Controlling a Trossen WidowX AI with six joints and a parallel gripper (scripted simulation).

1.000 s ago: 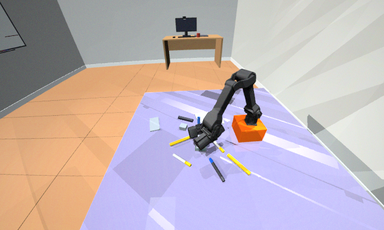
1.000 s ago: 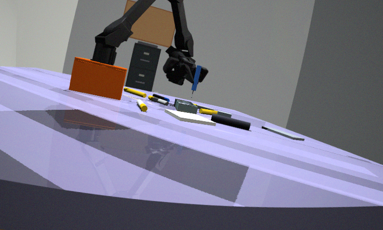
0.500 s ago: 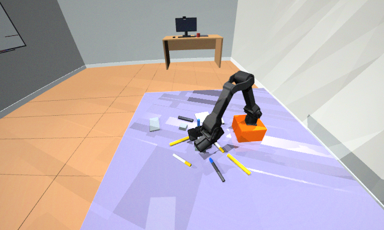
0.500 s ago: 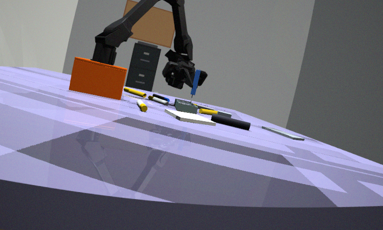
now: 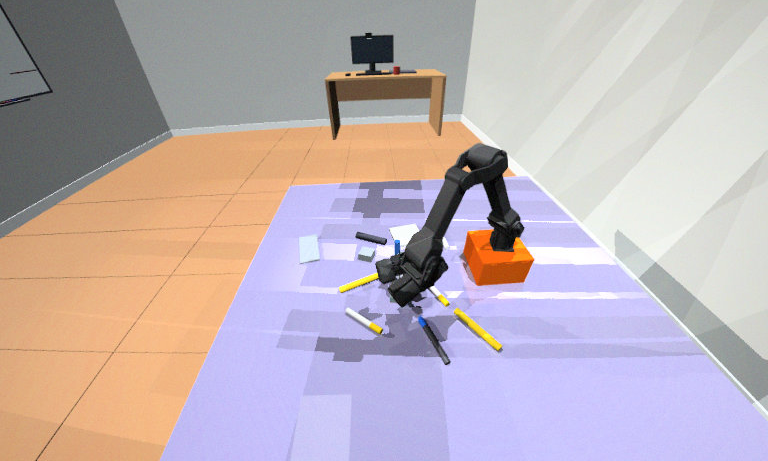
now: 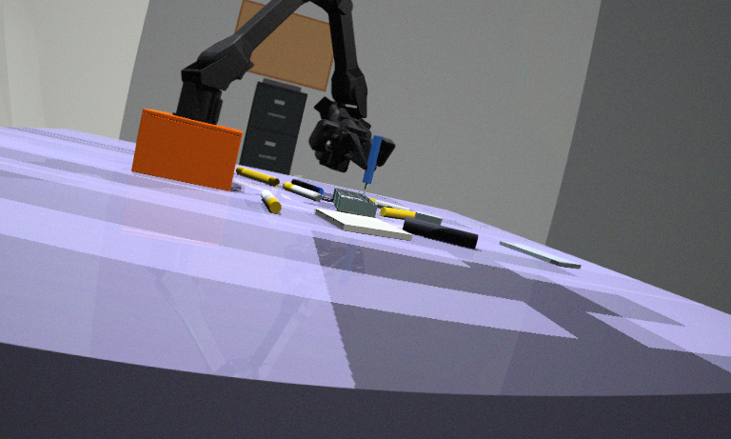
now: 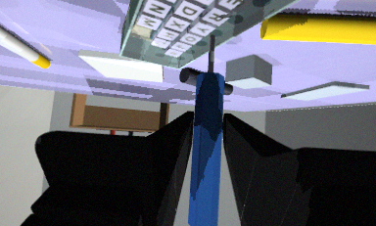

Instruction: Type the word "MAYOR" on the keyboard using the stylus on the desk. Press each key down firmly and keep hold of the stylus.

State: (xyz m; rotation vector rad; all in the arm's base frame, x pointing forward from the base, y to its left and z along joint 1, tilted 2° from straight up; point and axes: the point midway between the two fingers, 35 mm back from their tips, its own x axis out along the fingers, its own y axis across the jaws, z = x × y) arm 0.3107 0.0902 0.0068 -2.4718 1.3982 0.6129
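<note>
The small grey block lies 11 cm ahead of my gripper tip, 7 cm to the right of it and 7 cm below it. From my gripper tip the other things lie so: white pad 21 cm to the right, 8 cm below, 2 cm behind; stylus 1 cm below; black cylinder 17 cm to the right, 11 cm ahead, 7 cm below.
</note>
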